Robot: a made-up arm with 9 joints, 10 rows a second.
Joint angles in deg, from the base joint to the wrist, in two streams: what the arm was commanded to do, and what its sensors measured. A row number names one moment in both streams.
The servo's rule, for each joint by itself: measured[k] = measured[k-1] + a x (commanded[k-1-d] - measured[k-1]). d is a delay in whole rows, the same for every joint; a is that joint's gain. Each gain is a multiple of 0.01, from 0.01 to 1. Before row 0 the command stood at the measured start. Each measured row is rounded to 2 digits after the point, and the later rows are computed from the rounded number. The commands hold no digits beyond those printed.
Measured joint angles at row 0: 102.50, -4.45, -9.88, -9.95, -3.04, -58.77, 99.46, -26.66, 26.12
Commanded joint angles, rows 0 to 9: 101.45, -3.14, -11.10, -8.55, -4.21, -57.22, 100.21, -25.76, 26.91; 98.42, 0.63, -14.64, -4.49, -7.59, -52.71, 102.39, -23.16, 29.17; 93.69, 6.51, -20.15, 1.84, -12.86, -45.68, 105.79, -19.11, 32.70; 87.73, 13.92, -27.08, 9.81, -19.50, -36.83, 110.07, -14.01, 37.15; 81.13, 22.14, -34.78, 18.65, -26.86, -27.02, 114.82, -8.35, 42.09; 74.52, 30.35, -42.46, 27.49, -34.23, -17.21, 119.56, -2.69, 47.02; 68.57, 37.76, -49.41, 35.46, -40.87, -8.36, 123.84, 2.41, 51.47; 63.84, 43.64, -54.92, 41.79, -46.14, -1.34, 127.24, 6.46, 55.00; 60.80, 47.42, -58.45, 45.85, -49.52, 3.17, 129.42, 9.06, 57.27; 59.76, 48.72, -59.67, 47.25, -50.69, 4.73, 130.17, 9.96, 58.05
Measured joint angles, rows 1 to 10: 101.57, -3.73, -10.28, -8.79, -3.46, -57.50, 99.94, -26.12, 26.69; 98.77, -1.33, -11.72, -5.22, -4.95, -53.57, 101.51, -24.34, 28.48; 94.25, 2.98, -14.50, 0.64, -7.80, -47.10, 104.25, -21.20, 31.52; 88.45, 9.00, -18.65, 8.25, -12.01, -38.68, 107.97, -16.89, 35.57; 81.94, 16.23, -23.97, 16.88, -17.36, -29.12, 112.35, -11.77, 40.26; 75.34, 24.00, -30.07, 25.69, -23.43, -19.35, 116.96, -6.32, 45.13; 69.31, 31.57, -36.45, 33.80, -29.71, -10.34, 121.36, -1.08, 49.69; 64.44, 38.21, -42.55, 40.43, -35.62, -2.96, 125.12, 3.44, 53.51; 61.20, 43.28, -47.80, 44.93, -40.62, 2.07, 127.87, 6.81, 56.22; 59.92, 46.27, -51.72, 46.86, -44.25, 4.25, 129.34, 8.70, 57.54
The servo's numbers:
d 0
a 0.89 0.55 0.33 0.83 0.36 0.82 0.64 0.60 0.72

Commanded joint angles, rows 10 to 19: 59.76, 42.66, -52.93, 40.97, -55.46, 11.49, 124.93, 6.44, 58.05; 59.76, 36.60, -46.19, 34.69, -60.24, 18.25, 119.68, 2.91, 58.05; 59.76, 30.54, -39.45, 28.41, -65.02, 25.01, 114.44, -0.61, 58.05; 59.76, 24.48, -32.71, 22.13, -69.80, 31.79, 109.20, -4.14, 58.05; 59.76, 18.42, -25.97, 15.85, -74.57, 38.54, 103.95, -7.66, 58.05; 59.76, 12.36, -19.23, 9.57, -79.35, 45.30, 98.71, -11.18, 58.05; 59.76, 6.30, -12.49, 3.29, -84.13, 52.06, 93.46, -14.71, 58.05; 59.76, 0.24, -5.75, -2.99, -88.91, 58.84, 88.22, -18.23, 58.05; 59.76, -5.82, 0.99, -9.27, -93.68, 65.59, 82.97, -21.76, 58.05; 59.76, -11.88, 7.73, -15.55, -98.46, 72.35, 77.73, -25.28, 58.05
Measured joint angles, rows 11 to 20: 59.78, 44.28, -52.12, 41.97, -48.29, 10.19, 126.52, 7.34, 57.91; 59.76, 40.06, -50.16, 35.93, -52.59, 16.80, 122.14, 4.68, 58.01; 59.76, 34.82, -46.63, 29.69, -57.06, 23.53, 117.21, 1.51, 58.04; 59.76, 29.13, -42.04, 23.42, -61.65, 30.30, 112.08, -1.88, 58.05; 59.76, 23.24, -36.74, 17.14, -66.30, 37.06, 106.88, -5.35, 58.05; 59.76, 17.26, -30.96, 10.86, -71.00, 43.82, 101.65, -8.85, 58.05; 59.76, 11.23, -24.86, 4.58, -75.73, 50.58, 96.41, -12.37, 58.05; 59.76, 5.19, -18.55, -1.70, -80.47, 57.35, 91.17, -15.89, 58.05; 59.76, -0.87, -12.10, -7.98, -85.23, 64.11, 85.92, -19.41, 58.05; 59.76, -6.93, -5.56, -14.26, -89.99, 70.87, 80.68, -22.93, 58.05
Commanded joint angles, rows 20 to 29: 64.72, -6.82, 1.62, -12.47, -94.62, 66.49, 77.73, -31.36, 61.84; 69.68, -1.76, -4.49, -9.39, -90.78, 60.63, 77.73, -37.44, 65.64; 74.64, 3.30, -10.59, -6.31, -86.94, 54.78, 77.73, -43.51, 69.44; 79.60, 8.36, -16.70, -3.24, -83.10, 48.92, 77.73, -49.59, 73.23; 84.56, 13.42, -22.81, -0.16, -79.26, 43.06, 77.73, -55.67, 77.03; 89.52, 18.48, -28.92, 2.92, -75.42, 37.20, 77.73, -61.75, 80.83; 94.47, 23.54, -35.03, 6.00, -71.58, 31.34, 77.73, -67.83, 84.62; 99.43, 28.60, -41.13, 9.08, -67.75, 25.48, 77.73, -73.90, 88.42; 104.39, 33.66, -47.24, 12.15, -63.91, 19.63, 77.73, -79.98, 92.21; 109.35, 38.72, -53.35, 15.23, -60.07, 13.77, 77.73, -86.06, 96.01
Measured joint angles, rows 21 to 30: 64.17, -6.87, -3.19, -12.77, -91.66, 67.28, 78.79, -27.99, 60.78; 69.07, -4.06, -3.62, -9.96, -91.34, 61.83, 78.11, -33.66, 64.28; 74.03, -0.01, -5.92, -6.93, -89.76, 56.05, 77.87, -39.57, 68.00; 78.99, 4.59, -9.48, -3.87, -87.36, 50.20, 77.78, -45.58, 71.77; 83.95, 9.45, -13.88, -0.79, -84.44, 44.35, 77.75, -51.63, 75.56; 88.91, 14.42, -18.84, 2.29, -81.19, 38.49, 77.74, -57.70, 79.35; 93.86, 19.44, -24.18, 5.37, -77.73, 32.63, 77.73, -63.78, 83.14; 98.82, 24.48, -29.77, 8.45, -74.14, 26.77, 77.73, -69.85, 86.94; 103.78, 29.53, -35.54, 11.52, -70.46, 20.92, 77.73, -75.93, 90.73; 108.74, 34.58, -41.42, 14.60, -66.72, 15.06, 77.73, -82.01, 94.53
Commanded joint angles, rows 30 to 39: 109.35, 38.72, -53.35, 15.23, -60.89, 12.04, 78.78, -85.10, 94.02; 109.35, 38.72, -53.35, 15.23, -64.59, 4.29, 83.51, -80.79, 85.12; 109.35, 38.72, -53.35, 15.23, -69.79, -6.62, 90.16, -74.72, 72.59; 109.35, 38.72, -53.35, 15.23, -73.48, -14.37, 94.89, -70.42, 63.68; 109.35, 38.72, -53.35, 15.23, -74.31, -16.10, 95.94, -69.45, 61.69; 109.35, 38.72, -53.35, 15.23, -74.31, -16.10, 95.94, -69.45, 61.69; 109.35, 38.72, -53.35, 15.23, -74.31, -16.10, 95.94, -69.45, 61.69; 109.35, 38.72, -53.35, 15.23, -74.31, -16.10, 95.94, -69.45, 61.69; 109.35, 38.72, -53.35, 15.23, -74.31, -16.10, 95.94, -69.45, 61.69; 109.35, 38.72, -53.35, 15.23, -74.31, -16.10, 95.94, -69.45, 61.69
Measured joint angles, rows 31 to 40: 109.28, 36.86, -45.36, 15.12, -64.62, 12.58, 78.40, -83.86, 94.16; 109.34, 37.88, -48.00, 15.21, -64.61, 5.78, 81.67, -82.02, 87.65; 109.35, 38.34, -49.77, 15.23, -66.47, -4.39, 87.10, -77.64, 76.81; 109.35, 38.55, -50.95, 15.23, -68.99, -12.57, 92.09, -73.31, 67.36; 109.35, 38.64, -51.74, 15.23, -70.91, -15.46, 94.55, -70.99, 63.28; 109.35, 38.68, -52.27, 15.23, -72.13, -15.98, 95.44, -70.07, 62.14; 109.35, 38.70, -52.63, 15.23, -72.91, -16.08, 95.76, -69.70, 61.82; 109.35, 38.71, -52.87, 15.23, -73.41, -16.10, 95.88, -69.55, 61.73; 109.35, 38.72, -53.03, 15.23, -73.73, -16.10, 95.92, -69.49, 61.70; 109.35, 38.72, -53.14, 15.23, -73.94, -16.10, 95.93, -69.47, 61.69
